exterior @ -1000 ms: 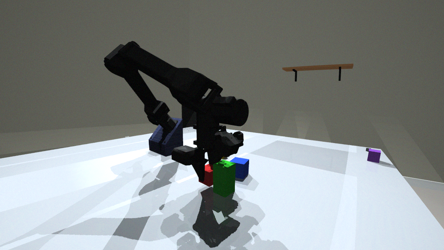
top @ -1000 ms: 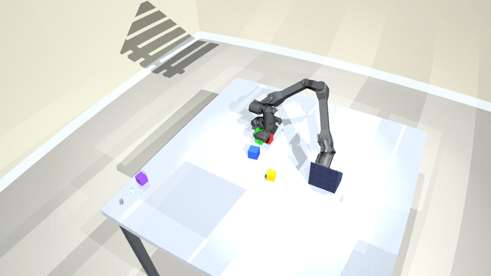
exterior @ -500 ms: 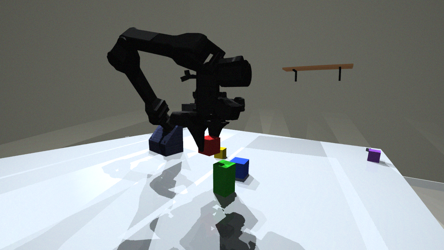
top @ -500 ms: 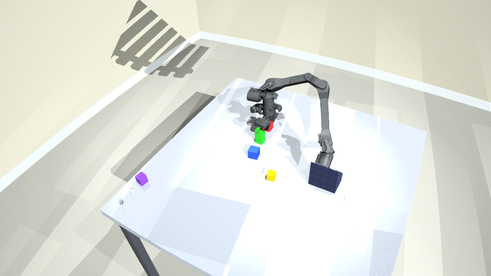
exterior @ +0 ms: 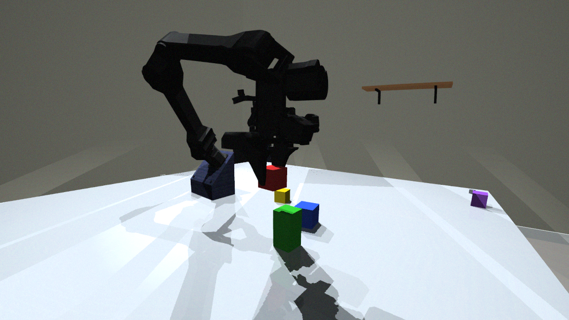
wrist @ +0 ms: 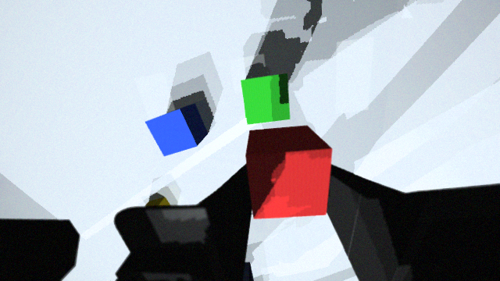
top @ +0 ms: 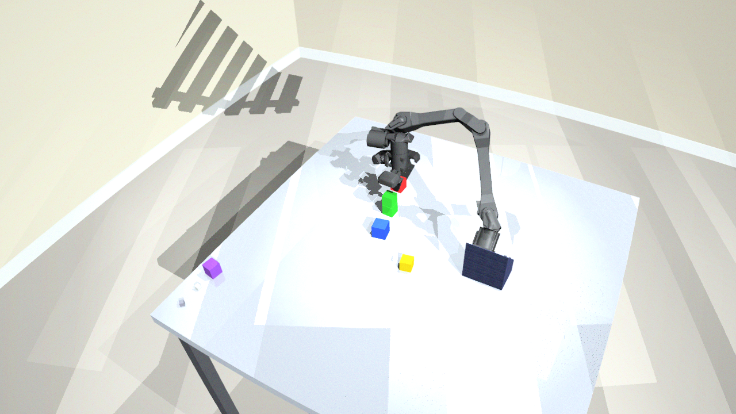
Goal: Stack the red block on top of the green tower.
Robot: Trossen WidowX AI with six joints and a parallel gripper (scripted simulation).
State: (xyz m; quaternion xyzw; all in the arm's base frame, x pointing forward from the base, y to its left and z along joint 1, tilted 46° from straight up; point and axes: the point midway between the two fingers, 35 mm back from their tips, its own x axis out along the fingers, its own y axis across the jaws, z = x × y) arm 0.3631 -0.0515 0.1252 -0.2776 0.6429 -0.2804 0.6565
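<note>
My gripper tip is now 40 mm short of the green block and 70 mm above it. Round my gripper tip: blue block 10 mm ahead, 120 mm to the left, 100 mm below; then yellow block 140 mm behind, 210 mm to the left, 110 mm below; then red block 10 mm ahead, 10 mm above.
</note>
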